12 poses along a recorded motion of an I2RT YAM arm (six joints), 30 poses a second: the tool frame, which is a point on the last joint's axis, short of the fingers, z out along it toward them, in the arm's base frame.
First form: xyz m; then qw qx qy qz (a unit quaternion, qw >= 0).
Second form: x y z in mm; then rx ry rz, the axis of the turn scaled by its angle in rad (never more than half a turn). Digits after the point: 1 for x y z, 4 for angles.
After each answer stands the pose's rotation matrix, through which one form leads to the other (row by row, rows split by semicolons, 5 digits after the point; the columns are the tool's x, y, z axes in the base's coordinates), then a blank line. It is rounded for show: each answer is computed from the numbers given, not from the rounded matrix.
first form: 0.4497 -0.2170 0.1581 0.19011 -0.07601 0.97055 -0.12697
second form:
449.7 -217.0 158.1 -0.2136 2.7275 -0.3568
-0.91616 -0.09927 0.38832; -0.19582 0.95620 -0.21756; -0.34972 -0.27536 -0.89547

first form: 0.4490 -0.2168 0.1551 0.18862 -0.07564 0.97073 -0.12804
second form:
449.0 -216.8 155.1 -0.2127 2.7302 -0.3601
-0.91740 -0.09855 0.38556; -0.19515 0.95577 -0.22005; -0.34682 -0.27712 -0.89606

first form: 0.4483 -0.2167 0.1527 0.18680 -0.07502 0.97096 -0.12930
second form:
448.3 -216.7 152.7 -0.2112 2.7336 -0.3640
-0.91896 -0.09738 0.38215; -0.19399 0.95531 -0.22306; -0.34335 -0.27912 -0.89677

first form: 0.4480 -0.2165 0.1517 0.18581 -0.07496 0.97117 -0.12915
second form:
448.0 -216.5 151.7 -0.2112 2.7356 -0.3638
-0.91971 -0.09760 0.38027; -0.19359 0.95540 -0.22300; -0.34155 -0.27871 -0.89759

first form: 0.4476 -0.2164 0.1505 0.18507 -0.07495 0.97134 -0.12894
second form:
447.6 -216.4 150.5 -0.2112 2.7372 -0.3634
-0.92026 -0.09788 0.37886; -0.19333 0.95551 -0.22275; -0.34021 -0.27823 -0.89825

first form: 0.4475 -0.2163 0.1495 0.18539 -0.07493 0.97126 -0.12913
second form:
447.5 -216.3 149.5 -0.2111 2.7365 -0.3638
-0.92003 -0.09767 0.37947; -0.19343 0.95542 -0.22305; -0.34077 -0.27862 -0.89791

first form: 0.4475 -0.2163 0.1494 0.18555 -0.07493 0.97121 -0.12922
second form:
447.5 -216.3 149.4 -0.2111 2.7362 -0.3640
-0.91991 -0.09759 0.37978; -0.19350 0.95537 -0.22320; -0.34105 -0.27881 -0.89775

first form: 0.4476 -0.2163 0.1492 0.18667 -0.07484 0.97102 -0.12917
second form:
447.6 -216.3 149.2 -0.2107 2.7339 -0.3637
-0.91911 -0.09712 0.38185; -0.19356 0.95543 -0.22291; -0.34318 -0.27879 -0.89694

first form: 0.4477 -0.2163 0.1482 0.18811 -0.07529 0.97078 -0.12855
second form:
447.7 -216.3 148.2 -0.2118 2.7311 -0.3617
-0.91789 -0.09782 0.38459; -0.19454 0.95561 -0.22126; -0.34587 -0.27792 -0.89618

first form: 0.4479 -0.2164 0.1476 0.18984 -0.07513 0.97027 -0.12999
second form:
447.9 -216.4 147.6 -0.2112 2.7271 -0.3654
-0.91663 -0.09644 0.38792; -0.19515 0.95492 -0.22372; -0.34886 -0.28077 -0.89413

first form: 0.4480 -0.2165 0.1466 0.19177 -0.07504 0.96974 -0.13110
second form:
448.0 -216.5 146.6 -0.2107 2.7228 -0.3681
-0.91519 -0.09526 0.39161; -0.19582 0.95436 -0.22549; -0.35226 -0.28305 -0.89207

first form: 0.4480 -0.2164 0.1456 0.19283 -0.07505 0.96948 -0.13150
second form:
448.0 -216.4 145.6 -0.2106 2.7205 -0.3690
-0.91437 -0.09480 0.39363; -0.19623 0.95415 -0.22603; -0.35415 -0.28392 -0.89105

